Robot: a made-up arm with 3 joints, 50 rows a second.
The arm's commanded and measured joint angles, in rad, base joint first. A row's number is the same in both.
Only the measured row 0 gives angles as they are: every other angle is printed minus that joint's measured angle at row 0.
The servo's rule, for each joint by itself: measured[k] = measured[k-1] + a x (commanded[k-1-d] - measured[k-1]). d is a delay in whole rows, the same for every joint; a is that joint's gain. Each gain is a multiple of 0.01, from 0.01 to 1. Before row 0 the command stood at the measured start. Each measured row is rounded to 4 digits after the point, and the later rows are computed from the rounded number. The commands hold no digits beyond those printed.
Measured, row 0: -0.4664, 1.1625, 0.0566
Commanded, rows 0 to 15: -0.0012, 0.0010, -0.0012; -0.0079, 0.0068, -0.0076; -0.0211, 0.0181, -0.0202; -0.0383, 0.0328, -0.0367; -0.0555, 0.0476, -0.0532; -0.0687, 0.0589, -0.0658; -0.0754, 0.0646, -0.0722; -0.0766, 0.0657, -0.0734; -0.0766, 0.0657, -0.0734; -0.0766, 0.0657, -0.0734; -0.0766, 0.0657, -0.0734; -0.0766, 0.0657, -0.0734; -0.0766, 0.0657, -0.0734; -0.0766, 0.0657, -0.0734; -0.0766, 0.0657, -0.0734; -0.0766, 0.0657, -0.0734
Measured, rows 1 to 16: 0.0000, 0.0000, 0.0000; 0.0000, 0.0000, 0.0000; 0.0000, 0.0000, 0.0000; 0.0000, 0.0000, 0.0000; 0.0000, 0.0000, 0.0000; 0.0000, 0.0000, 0.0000; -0.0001, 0.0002, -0.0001; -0.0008, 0.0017, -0.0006; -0.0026, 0.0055, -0.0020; -0.0058, 0.0118, -0.0044; -0.0103, 0.0200, -0.0078; -0.0156, 0.0289, -0.0119; -0.0210, 0.0371, -0.0161; -0.0260, 0.0437, -0.0201; -0.0306, 0.0488, -0.0238; -0.0347, 0.0527, -0.0273
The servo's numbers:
d 6
a 0.09 0.23 0.07

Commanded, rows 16 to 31: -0.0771, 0.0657, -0.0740; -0.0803, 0.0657, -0.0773; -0.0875, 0.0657, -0.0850; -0.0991, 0.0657, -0.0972; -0.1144, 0.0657, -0.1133; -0.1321, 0.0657, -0.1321; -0.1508, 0.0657, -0.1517; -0.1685, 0.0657, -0.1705; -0.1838, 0.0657, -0.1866; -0.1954, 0.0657, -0.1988; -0.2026, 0.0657, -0.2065; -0.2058, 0.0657, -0.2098; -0.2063, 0.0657, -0.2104; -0.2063, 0.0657, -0.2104; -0.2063, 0.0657, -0.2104; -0.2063, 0.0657, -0.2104
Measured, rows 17 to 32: -0.0385, 0.0557, -0.0305; -0.0419, 0.0580, -0.0335; -0.0450, 0.0598, -0.0363; -0.0478, 0.0612, -0.0389; -0.0504, 0.0622, -0.0413; -0.0528, 0.0630, -0.0435; -0.0550, 0.0636, -0.0456; -0.0573, 0.0641, -0.0478; -0.0600, 0.0645, -0.0504; -0.0635, 0.0648, -0.0537; -0.0681, 0.0650, -0.0579; -0.0739, 0.0652, -0.0631; -0.0808, 0.0653, -0.0693; -0.0887, 0.0654, -0.0764; -0.0973, 0.0655, -0.0841; -0.1061, 0.0655, -0.0921
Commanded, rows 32 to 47: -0.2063, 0.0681, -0.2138; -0.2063, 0.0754, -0.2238; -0.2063, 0.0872, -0.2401; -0.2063, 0.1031, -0.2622; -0.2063, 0.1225, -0.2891; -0.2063, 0.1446, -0.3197; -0.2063, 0.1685, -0.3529; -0.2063, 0.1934, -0.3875; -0.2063, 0.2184, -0.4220; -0.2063, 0.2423, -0.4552; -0.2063, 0.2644, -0.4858; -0.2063, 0.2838, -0.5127; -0.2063, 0.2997, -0.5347; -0.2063, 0.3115, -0.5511; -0.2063, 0.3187, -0.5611; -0.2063, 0.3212, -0.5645
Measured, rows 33 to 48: -0.1148, 0.0655, -0.1001; -0.1230, 0.0655, -0.1078; -0.1305, 0.0655, -0.1150; -0.1373, 0.0655, -0.1217; -0.1435, 0.0655, -0.1279; -0.1492, 0.0655, -0.1337; -0.1543, 0.0661, -0.1393; -0.1590, 0.0682, -0.1452; -0.1633, 0.0726, -0.1518; -0.1672, 0.0796, -0.1595; -0.1707, 0.0895, -0.1686; -0.1739, 0.1022, -0.1792; -0.1768, 0.1174, -0.1914; -0.1795, 0.1349, -0.2051; -0.1819, 0.1541, -0.2203; -0.1841, 0.1744, -0.2367
